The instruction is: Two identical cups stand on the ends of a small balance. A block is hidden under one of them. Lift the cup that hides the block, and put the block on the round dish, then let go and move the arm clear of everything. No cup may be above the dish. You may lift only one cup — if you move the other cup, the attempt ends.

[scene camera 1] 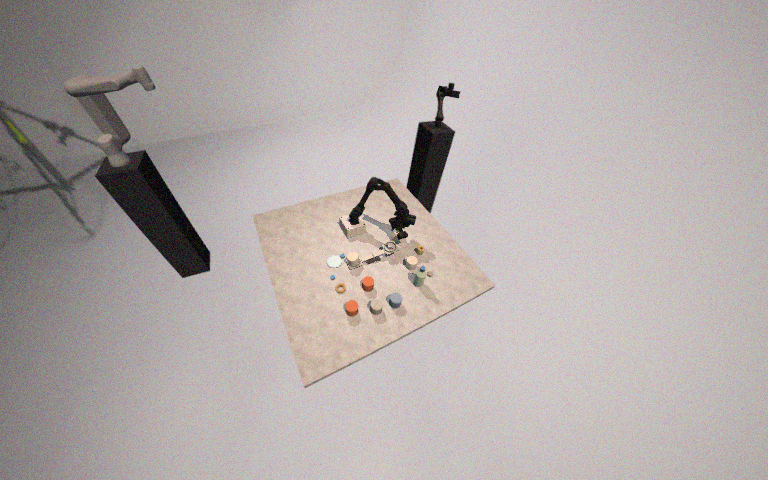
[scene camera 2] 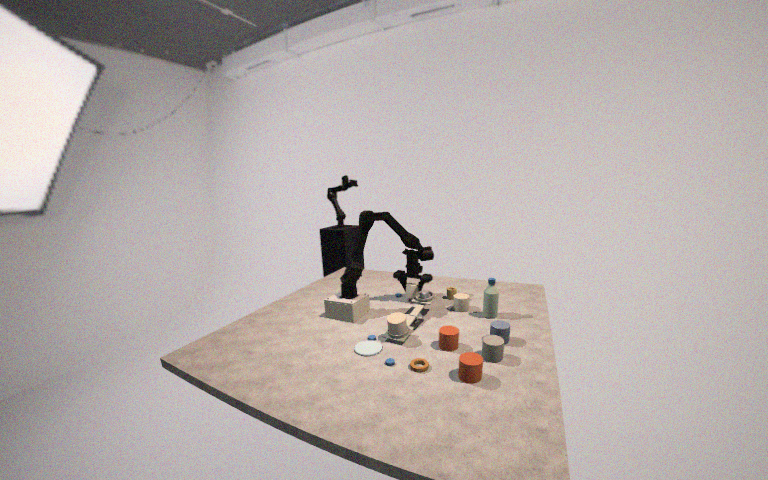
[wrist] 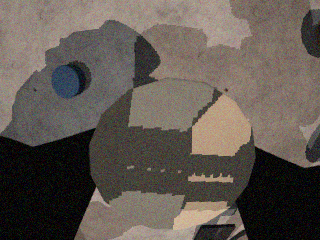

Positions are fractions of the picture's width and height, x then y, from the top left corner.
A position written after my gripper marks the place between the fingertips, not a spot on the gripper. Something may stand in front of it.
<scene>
I see my gripper (wrist: 0.53, 0.56) and a blue cap (wrist: 0.21, 0.34).
</scene>
